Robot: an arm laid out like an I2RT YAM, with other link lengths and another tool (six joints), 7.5 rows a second.
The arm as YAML. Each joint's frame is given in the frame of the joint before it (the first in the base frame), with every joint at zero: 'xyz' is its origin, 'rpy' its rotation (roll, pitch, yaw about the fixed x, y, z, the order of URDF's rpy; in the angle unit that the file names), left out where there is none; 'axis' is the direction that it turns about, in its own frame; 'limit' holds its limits. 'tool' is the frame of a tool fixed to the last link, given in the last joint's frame.
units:
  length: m
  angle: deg
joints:
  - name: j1
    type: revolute
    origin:
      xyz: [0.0, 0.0, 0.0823]
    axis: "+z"
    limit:
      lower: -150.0
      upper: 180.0
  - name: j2
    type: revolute
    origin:
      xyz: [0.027, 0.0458, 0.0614]
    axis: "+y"
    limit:
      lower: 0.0
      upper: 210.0
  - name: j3
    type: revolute
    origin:
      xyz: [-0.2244, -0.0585, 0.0]
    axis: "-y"
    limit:
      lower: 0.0
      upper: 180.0
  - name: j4
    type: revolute
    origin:
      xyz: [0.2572, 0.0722, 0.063]
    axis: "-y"
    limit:
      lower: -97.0
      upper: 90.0
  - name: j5
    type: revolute
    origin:
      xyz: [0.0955, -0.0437, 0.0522]
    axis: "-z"
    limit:
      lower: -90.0
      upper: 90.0
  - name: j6
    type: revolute
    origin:
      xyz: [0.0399, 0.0, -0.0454]
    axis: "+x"
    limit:
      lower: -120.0
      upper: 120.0
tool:
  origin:
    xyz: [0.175, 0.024, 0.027]
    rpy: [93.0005, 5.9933, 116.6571]
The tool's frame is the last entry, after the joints.
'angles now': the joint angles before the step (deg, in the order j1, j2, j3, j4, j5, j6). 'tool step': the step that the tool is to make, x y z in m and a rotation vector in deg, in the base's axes. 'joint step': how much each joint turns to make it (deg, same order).
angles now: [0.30 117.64 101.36 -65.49 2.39 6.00]
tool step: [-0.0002 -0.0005 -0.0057 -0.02 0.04 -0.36]
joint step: [-0.01 0.07 -1.12 1.14 0.07 0.35]
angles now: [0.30 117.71 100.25 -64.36 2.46 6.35]
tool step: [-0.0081 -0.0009 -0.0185 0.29 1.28 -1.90]
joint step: [0.00 0.02 -3.63 2.29 -0.05 1.92]
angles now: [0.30 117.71 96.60 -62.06 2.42 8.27]
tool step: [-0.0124 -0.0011 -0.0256 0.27 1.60 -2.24]
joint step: [0.00 0.01 -5.19 3.51 -0.04 2.26]
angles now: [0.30 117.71 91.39 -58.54 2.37 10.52]
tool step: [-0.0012 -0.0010 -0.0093 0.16 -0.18 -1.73]
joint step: [-0.01 -0.01 -2.13 2.23 0.00 1.73]
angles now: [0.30 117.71 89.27 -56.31 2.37 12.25]
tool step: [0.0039 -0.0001 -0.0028 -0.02 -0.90 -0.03]
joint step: [0.00 0.04 -0.82 1.75 0.03 0.03]
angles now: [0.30 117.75 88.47 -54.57 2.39 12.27]
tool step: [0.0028 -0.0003 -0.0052 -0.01 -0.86 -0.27]
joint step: [0.00 0.01 -1.41 2.26 0.05 0.27]
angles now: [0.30 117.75 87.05 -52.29 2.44 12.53]
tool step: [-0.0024 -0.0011 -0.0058 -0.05 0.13 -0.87]
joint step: [0.00 0.00 -1.27 1.11 0.15 0.85]
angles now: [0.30 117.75 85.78 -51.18 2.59 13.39]
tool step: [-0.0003 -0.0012 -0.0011 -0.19 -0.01 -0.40]
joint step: [-0.01 0.00 -0.25 0.24 0.23 0.36]
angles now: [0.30 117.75 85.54 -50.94 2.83 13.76]
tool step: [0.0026 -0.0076 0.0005 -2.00 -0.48 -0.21]
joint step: [-0.01 0.02 0.01 0.48 2.01 -0.05]
